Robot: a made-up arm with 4 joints. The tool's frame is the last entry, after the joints. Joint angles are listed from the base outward. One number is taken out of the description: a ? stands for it. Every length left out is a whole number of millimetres.
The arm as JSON. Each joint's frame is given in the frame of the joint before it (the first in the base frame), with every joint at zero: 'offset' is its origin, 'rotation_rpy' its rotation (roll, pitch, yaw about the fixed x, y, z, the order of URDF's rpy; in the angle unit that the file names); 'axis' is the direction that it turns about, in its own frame. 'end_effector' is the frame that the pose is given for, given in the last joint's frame.
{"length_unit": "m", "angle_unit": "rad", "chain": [
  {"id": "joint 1", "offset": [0.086, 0.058, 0.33], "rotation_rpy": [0.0, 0.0, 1.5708], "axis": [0.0, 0.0, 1.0]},
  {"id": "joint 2", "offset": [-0.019, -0.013, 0.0], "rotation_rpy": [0.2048, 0.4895, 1.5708], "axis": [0.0, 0.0, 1.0]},
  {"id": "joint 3", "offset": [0.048, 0.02, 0.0], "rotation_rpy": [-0.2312, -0.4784, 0.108], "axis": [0.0, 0.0, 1.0]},
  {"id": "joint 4", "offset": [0.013, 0.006, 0.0], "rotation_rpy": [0.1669, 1.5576, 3.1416], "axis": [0.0, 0.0, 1.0]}
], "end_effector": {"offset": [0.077, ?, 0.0], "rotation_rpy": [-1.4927, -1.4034, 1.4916]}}
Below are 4 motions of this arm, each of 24 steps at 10 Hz.
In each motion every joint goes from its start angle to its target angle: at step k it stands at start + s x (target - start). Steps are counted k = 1, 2, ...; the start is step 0. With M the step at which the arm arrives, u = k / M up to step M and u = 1 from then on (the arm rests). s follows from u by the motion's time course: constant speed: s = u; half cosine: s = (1 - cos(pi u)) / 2; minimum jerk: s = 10 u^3 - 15 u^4 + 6 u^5.
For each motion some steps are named. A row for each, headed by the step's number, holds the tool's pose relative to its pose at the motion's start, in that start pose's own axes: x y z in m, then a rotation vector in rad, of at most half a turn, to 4 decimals.
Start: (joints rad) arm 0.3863 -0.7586 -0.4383 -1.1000
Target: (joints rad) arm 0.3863 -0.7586 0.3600 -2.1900
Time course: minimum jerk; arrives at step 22
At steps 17, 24:
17: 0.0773 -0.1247 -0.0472 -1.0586 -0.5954 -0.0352
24: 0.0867 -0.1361 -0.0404 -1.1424 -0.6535 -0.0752

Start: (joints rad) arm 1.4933 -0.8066 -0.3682 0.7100
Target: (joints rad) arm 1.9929 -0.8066 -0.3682 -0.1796
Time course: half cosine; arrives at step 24
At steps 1, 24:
1: -0.0003 -0.0003 -0.0005 -0.0038 0.0025 0.0010
24: -0.0673 -0.1185 -0.0515 -0.8953 0.4537 0.4039

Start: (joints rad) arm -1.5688 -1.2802 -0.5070 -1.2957
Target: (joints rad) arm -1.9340 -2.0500 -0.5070 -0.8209
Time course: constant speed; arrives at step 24
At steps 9, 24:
9: -0.0049 0.0324 0.0685 0.4301 0.2636 -0.1390
24: 0.0503 0.0147 0.1776 1.1457 0.6384 -0.4980

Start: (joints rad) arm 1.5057 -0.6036 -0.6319 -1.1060
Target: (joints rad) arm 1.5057 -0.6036 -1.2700 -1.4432
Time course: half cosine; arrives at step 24
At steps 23, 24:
23: -0.0414 -0.0177 -0.0214 -0.2242 0.6568 -0.1911
24: -0.0416 -0.0178 -0.0214 -0.2250 0.6598 -0.1915

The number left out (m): 0.129
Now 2 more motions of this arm.
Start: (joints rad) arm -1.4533 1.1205 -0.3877 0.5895
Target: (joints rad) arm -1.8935 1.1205 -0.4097 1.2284
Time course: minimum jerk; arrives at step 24
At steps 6, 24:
6: 0.0043 0.0061 0.0091 0.0723 -0.0186 -0.0455
24: 0.0385 0.0188 0.0979 0.6641 -0.3028 -0.4138

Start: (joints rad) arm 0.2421 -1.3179 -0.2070 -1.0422
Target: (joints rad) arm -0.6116 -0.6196 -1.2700 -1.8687
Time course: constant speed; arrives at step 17
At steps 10, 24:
10: -0.0221 -0.0453 -0.0492 -0.3794 0.6816 -0.4420
24: -0.0748 -0.0480 -0.0365 -0.5055 1.2880 -0.5757

